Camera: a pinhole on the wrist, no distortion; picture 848 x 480 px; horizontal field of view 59.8 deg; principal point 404.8 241.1 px. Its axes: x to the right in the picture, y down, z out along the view. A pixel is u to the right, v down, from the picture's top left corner.
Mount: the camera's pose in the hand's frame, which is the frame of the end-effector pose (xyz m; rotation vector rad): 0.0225 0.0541 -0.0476 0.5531 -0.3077 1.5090
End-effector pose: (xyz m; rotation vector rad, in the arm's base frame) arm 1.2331 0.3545 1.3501 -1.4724 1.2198 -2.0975
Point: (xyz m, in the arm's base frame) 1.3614 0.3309 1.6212
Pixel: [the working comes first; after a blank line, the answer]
In the camera's frame: -0.1261 -0.0665 0.3301

123 92
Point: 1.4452 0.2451 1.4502
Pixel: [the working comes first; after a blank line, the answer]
In the camera's frame: 0.0592 0.0279 0.3105

545 307
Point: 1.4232 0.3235 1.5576
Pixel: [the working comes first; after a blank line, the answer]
In the camera's frame: -0.0688 0.0004 0.3427

257 242
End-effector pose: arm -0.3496 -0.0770 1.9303 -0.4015 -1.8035 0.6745
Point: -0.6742 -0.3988 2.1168
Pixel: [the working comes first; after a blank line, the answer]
In the camera's frame: -0.1376 0.0330 0.5451

219 286
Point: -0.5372 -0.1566 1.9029
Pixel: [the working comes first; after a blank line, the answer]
In the camera's frame: 0.0532 0.0676 0.2526

560 438
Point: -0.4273 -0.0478 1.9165
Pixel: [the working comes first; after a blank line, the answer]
In the camera's frame: 0.0456 0.0090 0.1090

713 302
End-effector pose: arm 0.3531 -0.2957 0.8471 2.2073 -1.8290 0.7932
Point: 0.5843 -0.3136 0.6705
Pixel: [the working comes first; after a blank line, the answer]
In the camera's frame: -0.0620 0.1168 0.3408

outside the picture
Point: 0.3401 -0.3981 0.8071
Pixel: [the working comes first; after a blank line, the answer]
In the camera's frame: 0.0586 -0.0249 0.1154

779 82
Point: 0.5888 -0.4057 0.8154
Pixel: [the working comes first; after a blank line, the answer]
In the camera's frame: -0.1051 -0.0448 0.3019

148 132
